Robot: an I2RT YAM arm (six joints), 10 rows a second.
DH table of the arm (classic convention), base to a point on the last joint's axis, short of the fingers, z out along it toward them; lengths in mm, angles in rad. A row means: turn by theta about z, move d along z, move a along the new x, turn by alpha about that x. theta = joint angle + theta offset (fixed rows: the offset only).
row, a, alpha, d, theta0
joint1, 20, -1.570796, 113.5, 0
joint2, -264, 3.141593, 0, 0
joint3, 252.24, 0, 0, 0.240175
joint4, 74, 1.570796, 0, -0.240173
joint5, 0, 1.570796, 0, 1.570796
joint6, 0, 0, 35.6, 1.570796
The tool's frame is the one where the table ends.
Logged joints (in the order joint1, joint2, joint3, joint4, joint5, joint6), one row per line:
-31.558 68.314 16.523 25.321 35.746 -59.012
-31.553 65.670 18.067 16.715 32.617 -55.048
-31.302 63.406 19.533 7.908 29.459 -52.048
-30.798 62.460 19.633 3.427 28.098 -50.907
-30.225 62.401 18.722 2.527 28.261 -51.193
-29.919 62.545 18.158 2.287 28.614 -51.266
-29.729 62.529 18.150 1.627 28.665 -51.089
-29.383 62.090 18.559 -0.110 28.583 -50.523
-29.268 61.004 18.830 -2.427 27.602 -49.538
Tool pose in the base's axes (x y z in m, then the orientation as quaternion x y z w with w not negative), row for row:
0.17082 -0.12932 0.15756 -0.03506 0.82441 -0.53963 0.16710
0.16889 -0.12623 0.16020 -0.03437 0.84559 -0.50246 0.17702
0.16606 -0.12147 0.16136 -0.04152 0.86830 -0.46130 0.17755
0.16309 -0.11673 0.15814 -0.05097 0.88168 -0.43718 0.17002
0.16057 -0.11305 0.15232 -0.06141 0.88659 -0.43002 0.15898
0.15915 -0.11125 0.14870 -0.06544 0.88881 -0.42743 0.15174
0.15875 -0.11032 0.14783 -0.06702 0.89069 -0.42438 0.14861
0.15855 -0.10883 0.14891 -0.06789 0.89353 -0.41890 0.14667
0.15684 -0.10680 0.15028 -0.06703 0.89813 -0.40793 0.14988
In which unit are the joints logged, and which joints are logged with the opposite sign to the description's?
The joints are logged in degrees. Opposite sign: none.
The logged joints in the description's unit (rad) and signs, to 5 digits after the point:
-0.55079 1.19230 0.28838 0.44193 0.62389 -1.02995
-0.55070 1.14616 0.31533 0.29173 0.56927 -0.96077
-0.54632 1.10664 0.34092 0.13802 0.51416 -0.90841
-0.53753 1.09013 0.34266 0.05981 0.49040 -0.88849
-0.52753 1.08910 0.32676 0.04410 0.49325 -0.89349
-0.52219 1.09162 0.31692 0.03992 0.49941 -0.89476
-0.51887 1.09134 0.31678 0.02840 0.50030 -0.89167
-0.51283 1.08367 0.32392 -0.00192 0.49887 -0.88179
-0.51082 1.06472 0.32865 -0.04236 0.48175 -0.86460

